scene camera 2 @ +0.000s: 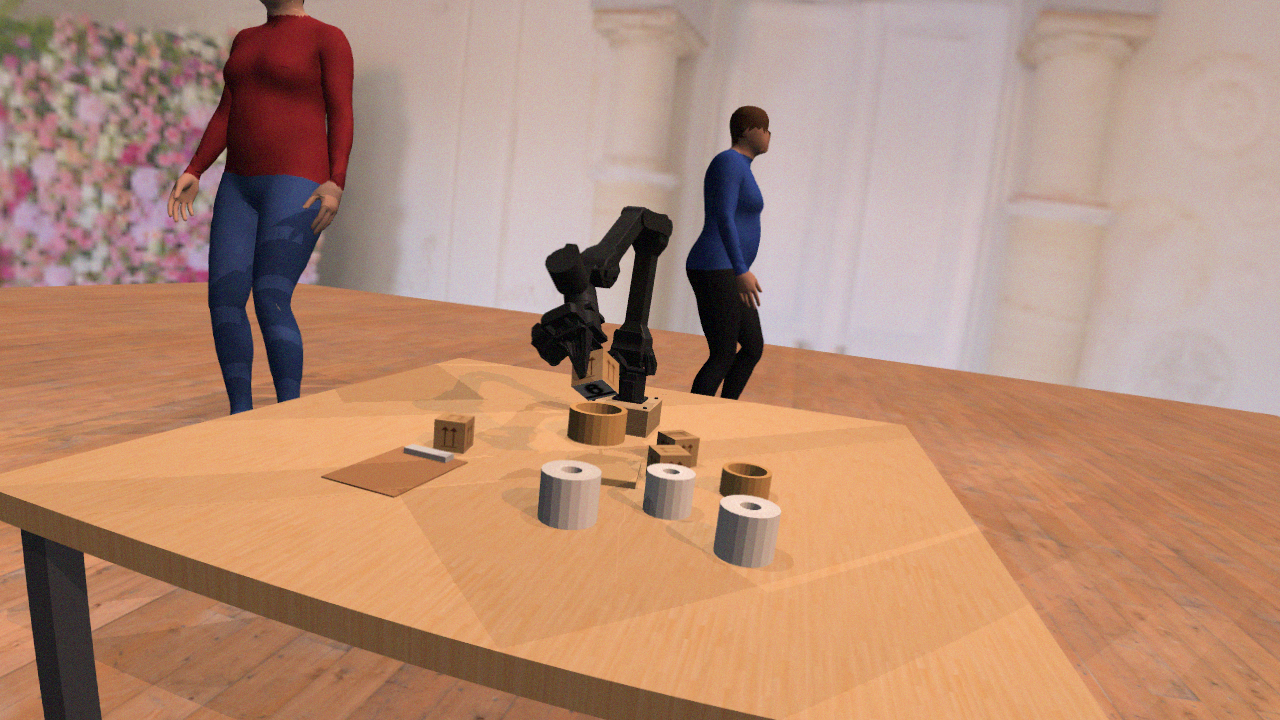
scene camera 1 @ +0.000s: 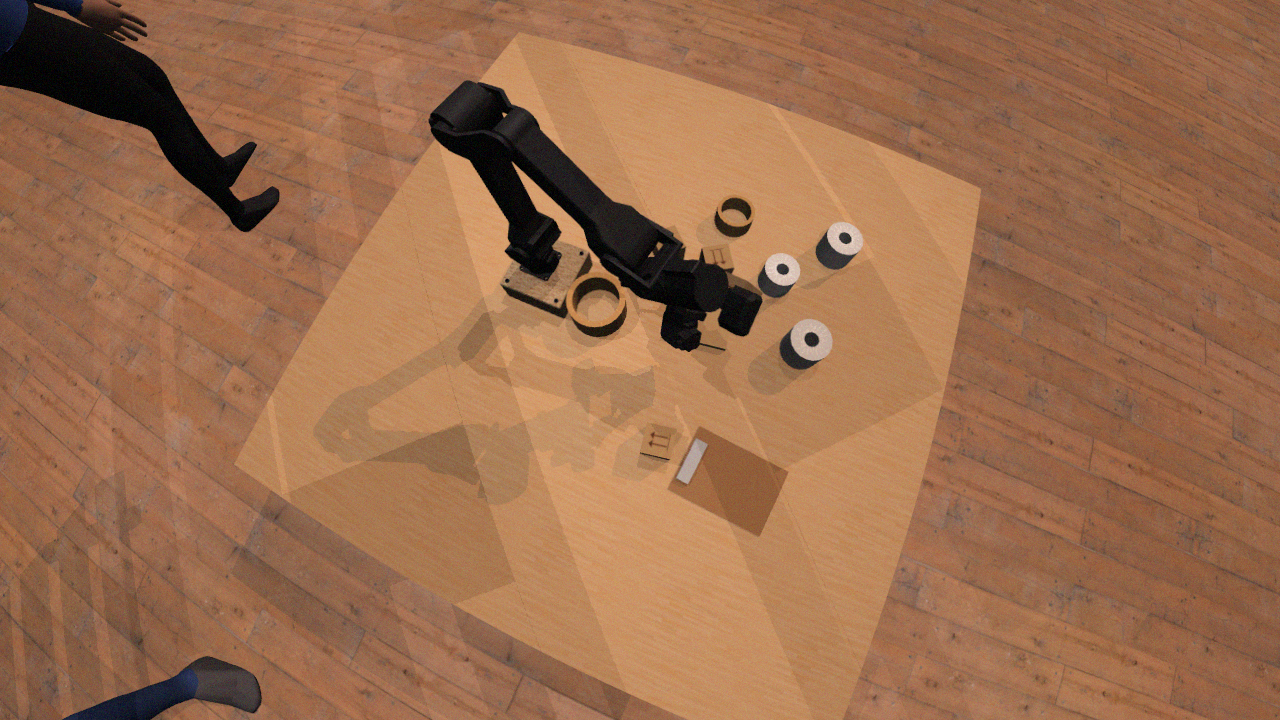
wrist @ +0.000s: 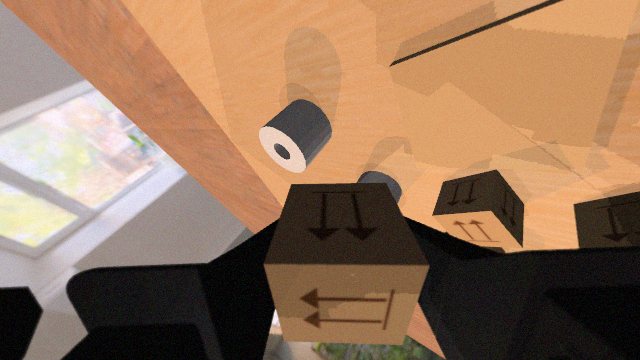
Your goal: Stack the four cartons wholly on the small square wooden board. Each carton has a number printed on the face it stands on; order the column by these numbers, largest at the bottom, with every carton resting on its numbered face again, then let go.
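Places are measured from the arm's base along level axes (x ahead, y left, z up), in centimetres.
Pixels of known places: gripper, fingertip midpoint: [scene camera 2: 591, 386] [wrist: 337, 220]; arm's base, link origin: [scene camera 2: 630, 399] [scene camera 1: 540, 262].
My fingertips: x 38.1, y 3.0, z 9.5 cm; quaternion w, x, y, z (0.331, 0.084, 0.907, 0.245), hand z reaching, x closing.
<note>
For each thing: its top centre in the pictures, then the offset to it from my fingertips.
- small square wooden board, top centre: [wrist: 478, 114] [scene camera 2: 602, 465] [scene camera 1: 702, 313] dx -5.2, dy +1.6, dz -14.0 cm
- third carton, top centre: [scene camera 2: 678, 434] [scene camera 1: 668, 240] dx -17.2, dy +11.7, dz -9.8 cm
- large ring, top centre: [scene camera 1: 595, 298] [scene camera 2: 598, 408] dx -24.6, dy -5.8, dz -9.3 cm
- smaller ring, top centre: [scene camera 2: 747, 469] [scene camera 1: 736, 210] dx -7.2, dy +25.0, dz -11.0 cm
- brown clipboard, top centre: [scene camera 2: 398, 462] [scene camera 1: 730, 480] dx +11.6, dy -26.0, dz -14.0 cm
My gripper [scene camera 1: 687, 329] [scene camera 2: 587, 361] [wrist: 337, 220] is shut on a carton [scene camera 2: 592, 368] [wrist: 346, 302], held tilted in the air. Its dark numbered face slants down in scene camera 2; the digit looks like a 6 but is small. The small square wooden board [scene camera 1: 713, 346] [scene camera 2: 619, 476] [wrist: 475, 33] lies on the table, partly covered by the arm in scene camera 1. One carton [scene camera 1: 656, 442] [scene camera 2: 453, 433] stands beside the clipboard. Another carton [scene camera 1: 716, 257] [scene camera 2: 669, 455] [wrist: 465, 194] stands near the rolls. A third carton [scene camera 2: 684, 442] [wrist: 607, 227] stands close to it. Their numbered faces are hidden.
Three white rolls [scene camera 1: 811, 333] [scene camera 2: 669, 492] [wrist: 310, 125] stand past the board. A large ring [scene camera 1: 597, 329] [scene camera 2: 597, 429] is by the arm's base; a smaller ring [scene camera 1: 734, 230] [scene camera 2: 745, 484] is near the rolls. A brown clipboard [scene camera 1: 738, 488] [scene camera 2: 380, 472] lies flat. People stand beyond the table.
</note>
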